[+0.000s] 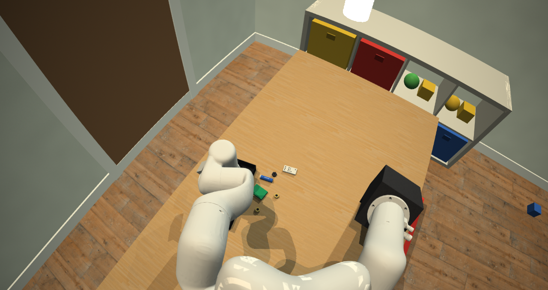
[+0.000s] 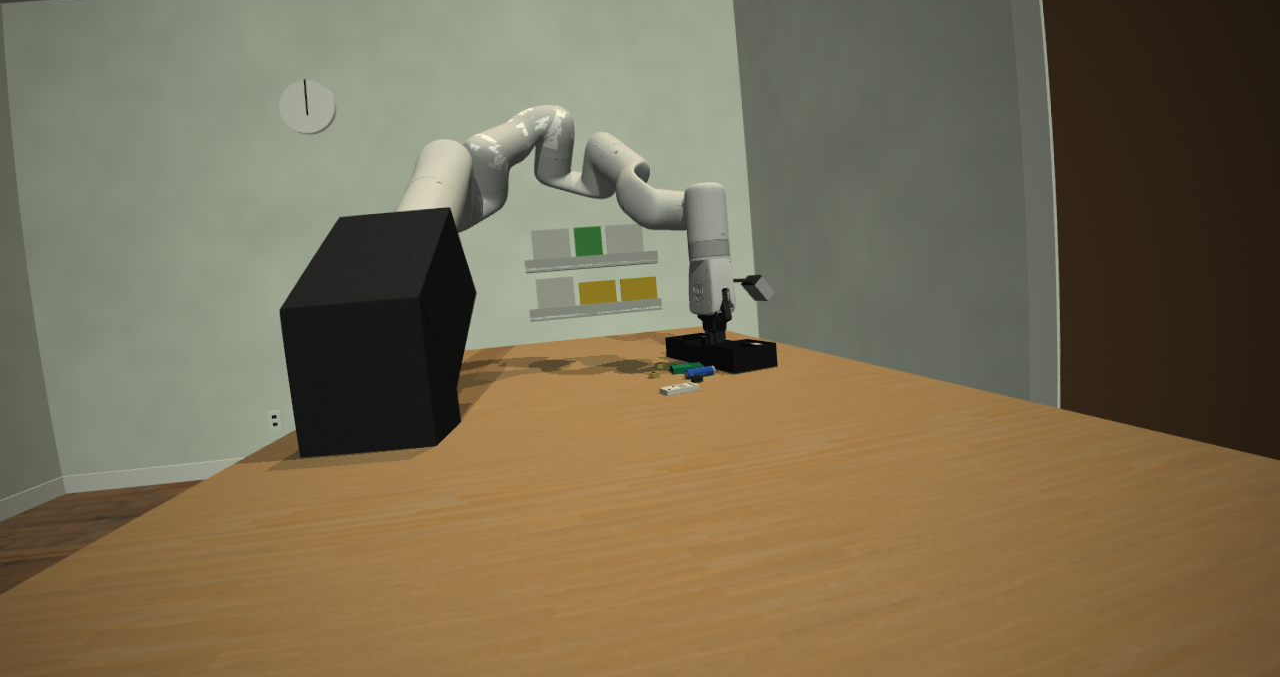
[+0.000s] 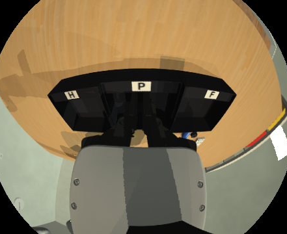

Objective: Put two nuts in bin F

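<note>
The black bin marked F lies 20 mm below my hand. Also, from my hand: black nut: 160 mm to the right, 70 mm behind, 30 mm below; then blue cylinder: 130 mm to the right, 60 mm behind, 30 mm below; then green block: 70 mm to the right, 70 mm behind, 30 mm below.
</note>
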